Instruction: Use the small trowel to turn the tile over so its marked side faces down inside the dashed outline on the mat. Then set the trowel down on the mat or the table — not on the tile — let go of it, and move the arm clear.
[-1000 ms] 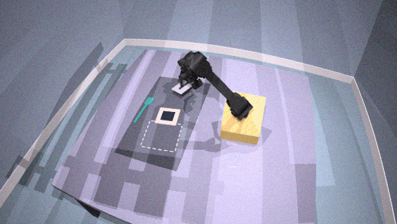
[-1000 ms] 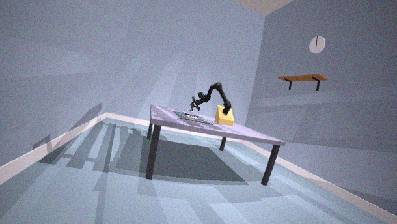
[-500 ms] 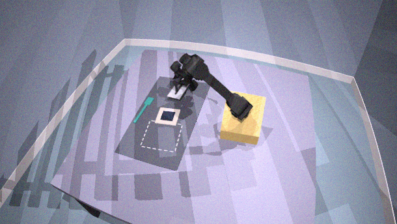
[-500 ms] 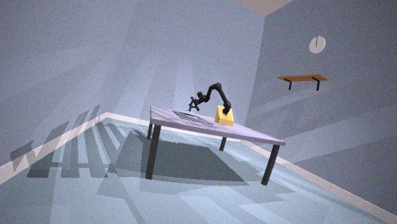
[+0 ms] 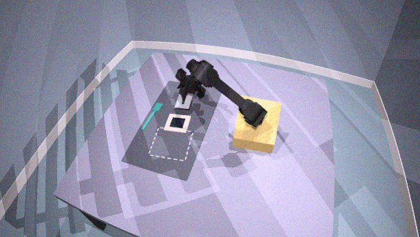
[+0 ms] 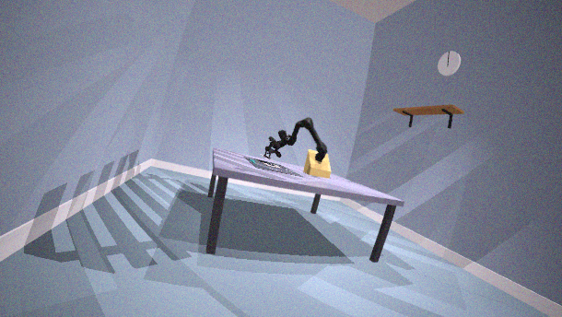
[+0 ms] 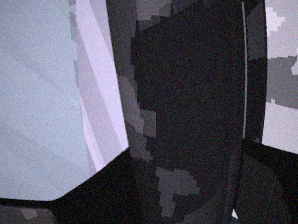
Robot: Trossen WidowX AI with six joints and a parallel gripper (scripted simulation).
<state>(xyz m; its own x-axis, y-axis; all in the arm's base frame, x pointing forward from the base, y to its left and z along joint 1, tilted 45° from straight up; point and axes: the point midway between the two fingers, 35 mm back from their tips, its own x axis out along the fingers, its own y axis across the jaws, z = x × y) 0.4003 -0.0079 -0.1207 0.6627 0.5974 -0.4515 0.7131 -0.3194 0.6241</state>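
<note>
Now: the tile 50 mm behind my gripper tip, 140 mm to the left of it and 90 mm below it. Also, from my gripper tip: teal trowel (100 mm ahead, 130 mm to the left, 90 mm below); then grey mat (40 mm behind, 140 mm to the left, 110 mm below).
</note>
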